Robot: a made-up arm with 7 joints. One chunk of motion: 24 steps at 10 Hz.
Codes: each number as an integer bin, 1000 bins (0 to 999) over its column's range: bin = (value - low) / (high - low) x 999, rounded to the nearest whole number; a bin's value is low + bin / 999 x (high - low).
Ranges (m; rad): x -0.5..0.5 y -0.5..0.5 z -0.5..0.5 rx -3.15..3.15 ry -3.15..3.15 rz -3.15..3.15
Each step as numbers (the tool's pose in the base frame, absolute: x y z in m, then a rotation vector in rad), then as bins.
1 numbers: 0.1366 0.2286 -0.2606 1.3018 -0.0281 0.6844
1 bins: 636 728 239 706 495 608
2 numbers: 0.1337 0.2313 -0.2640 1.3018 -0.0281 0.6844
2 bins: 633 731 236 706 495 608
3 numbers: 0.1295 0.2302 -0.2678 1.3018 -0.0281 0.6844
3 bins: 629 729 232 706 495 608
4 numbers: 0.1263 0.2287 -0.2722 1.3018 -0.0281 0.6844
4 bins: 626 728 228 706 495 608
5 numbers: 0.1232 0.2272 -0.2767 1.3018 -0.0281 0.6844
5 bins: 623 726 223 706 495 608
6 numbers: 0.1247 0.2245 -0.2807 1.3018 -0.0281 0.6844
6 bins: 624 724 219 706 495 608
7 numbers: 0.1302 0.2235 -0.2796 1.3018 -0.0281 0.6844
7 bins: 630 723 220 706 495 608
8 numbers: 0.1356 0.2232 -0.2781 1.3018 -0.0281 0.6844
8 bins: 635 722 222 706 495 608
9 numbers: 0.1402 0.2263 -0.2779 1.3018 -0.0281 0.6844
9 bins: 640 726 222 706 495 608
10 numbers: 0.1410 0.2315 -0.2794 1.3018 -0.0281 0.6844
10 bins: 640 731 220 706 495 608
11 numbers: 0.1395 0.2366 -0.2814 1.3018 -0.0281 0.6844
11 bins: 639 736 218 706 495 608
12 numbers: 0.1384 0.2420 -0.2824 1.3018 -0.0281 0.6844
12 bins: 638 741 217 706 495 608
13 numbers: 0.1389 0.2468 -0.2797 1.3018 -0.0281 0.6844
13 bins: 638 746 220 706 495 608
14 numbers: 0.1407 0.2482 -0.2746 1.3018 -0.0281 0.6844
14 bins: 640 747 225 706 495 608
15 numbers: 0.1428 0.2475 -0.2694 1.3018 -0.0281 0.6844
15 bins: 642 747 230 706 495 608
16 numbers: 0.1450 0.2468 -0.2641 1.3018 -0.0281 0.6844
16 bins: 644 746 236 706 495 608
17 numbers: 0.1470 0.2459 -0.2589 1.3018 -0.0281 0.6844
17 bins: 646 745 241 706 495 608
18 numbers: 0.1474 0.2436 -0.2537 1.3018 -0.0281 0.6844
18 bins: 647 743 246 706 495 608
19 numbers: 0.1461 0.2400 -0.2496 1.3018 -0.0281 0.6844
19 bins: 645 739 250 706 495 608
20 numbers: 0.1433 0.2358 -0.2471 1.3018 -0.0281 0.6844
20 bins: 643 735 253 706 495 608
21 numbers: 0.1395 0.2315 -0.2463 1.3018 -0.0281 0.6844
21 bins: 639 731 253 706 495 608
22 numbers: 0.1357 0.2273 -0.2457 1.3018 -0.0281 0.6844
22 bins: 635 727 254 706 495 608
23 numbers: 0.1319 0.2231 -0.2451 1.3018 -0.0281 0.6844
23 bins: 631 722 255 706 495 608
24 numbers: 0.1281 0.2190 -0.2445 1.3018 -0.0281 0.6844
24 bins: 627 718 255 706 495 608
